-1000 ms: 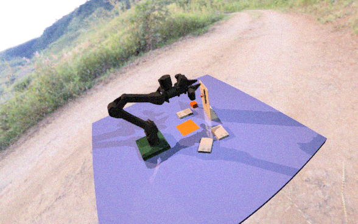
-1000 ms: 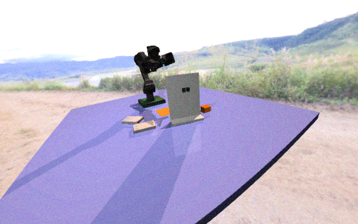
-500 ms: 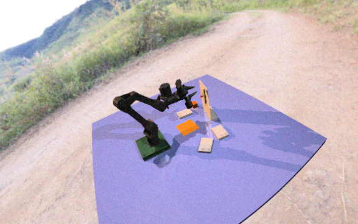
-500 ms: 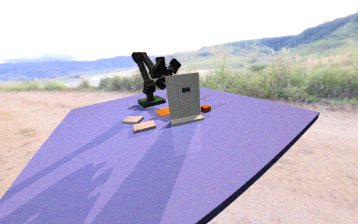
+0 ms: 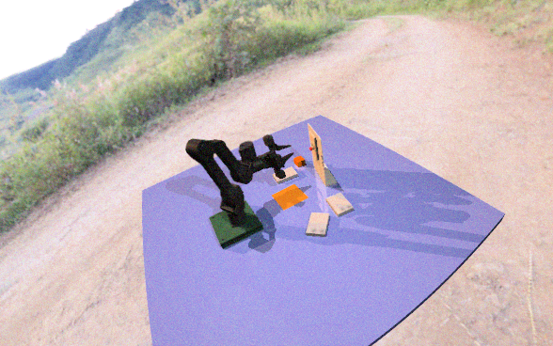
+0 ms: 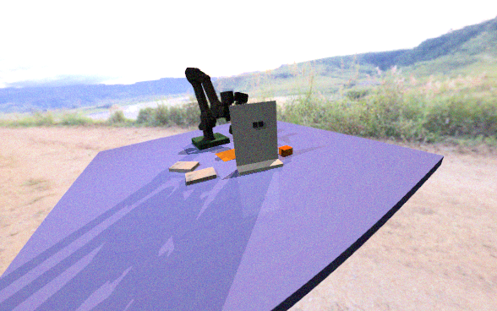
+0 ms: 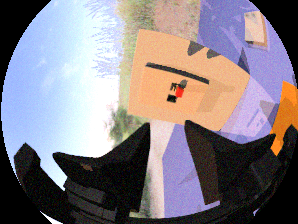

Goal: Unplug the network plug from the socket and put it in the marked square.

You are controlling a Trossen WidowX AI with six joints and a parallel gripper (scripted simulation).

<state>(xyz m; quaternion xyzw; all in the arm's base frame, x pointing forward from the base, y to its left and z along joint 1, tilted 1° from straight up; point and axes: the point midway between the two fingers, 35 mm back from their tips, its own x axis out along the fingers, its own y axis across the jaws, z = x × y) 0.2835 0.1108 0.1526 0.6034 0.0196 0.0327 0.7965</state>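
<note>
The plug is 90 mm ahead of my gripper tip, 20 mm to the right of it and 20 mm below it. The rest, counted from my gripper tip: orange block 70 mm ahead, 140 mm to the left, 170 mm below; then tan panel 110 mm ahead, 10 mm to the right, 70 mm below; then orange marked square 80 mm behind, 70 mm to the right, 180 mm below.
</note>
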